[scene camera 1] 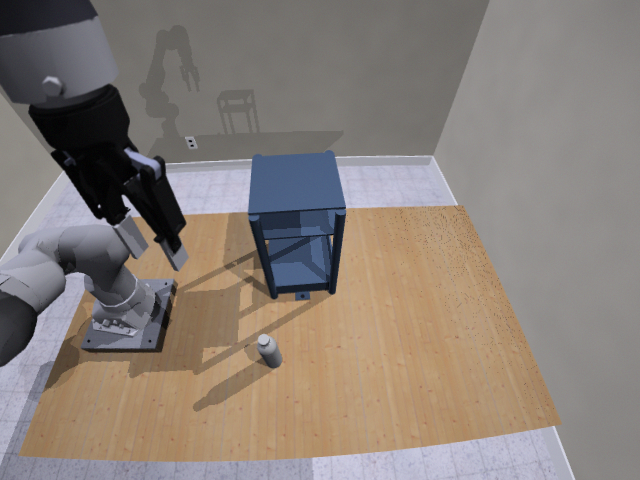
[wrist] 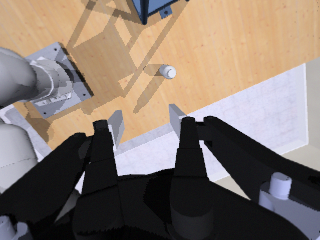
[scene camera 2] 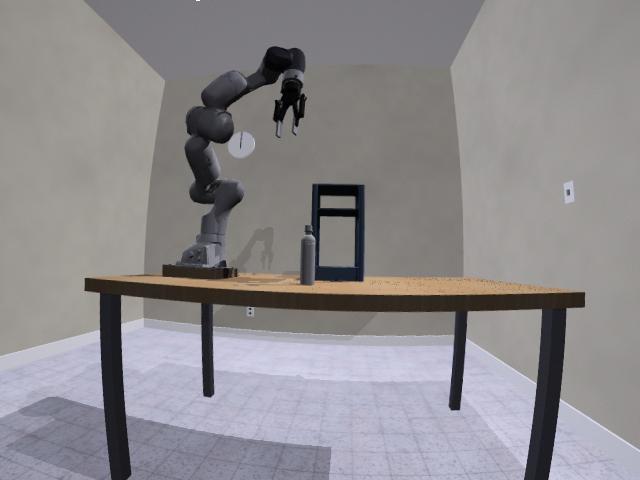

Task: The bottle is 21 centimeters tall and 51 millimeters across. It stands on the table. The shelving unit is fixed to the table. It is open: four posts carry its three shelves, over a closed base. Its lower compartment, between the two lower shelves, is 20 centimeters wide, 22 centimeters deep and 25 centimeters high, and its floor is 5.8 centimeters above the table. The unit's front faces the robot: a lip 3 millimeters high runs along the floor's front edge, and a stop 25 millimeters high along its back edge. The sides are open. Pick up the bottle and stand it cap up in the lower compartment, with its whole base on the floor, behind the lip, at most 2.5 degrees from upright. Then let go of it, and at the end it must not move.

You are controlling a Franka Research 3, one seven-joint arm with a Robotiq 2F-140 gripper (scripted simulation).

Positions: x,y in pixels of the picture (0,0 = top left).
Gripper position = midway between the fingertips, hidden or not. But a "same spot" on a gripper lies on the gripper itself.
My gripper shows in scene camera 1, in the wrist view (146,116) and in scene camera 2. One and the same spot on my gripper: (scene camera 2: 290,87) is (scene camera 1: 72,149).
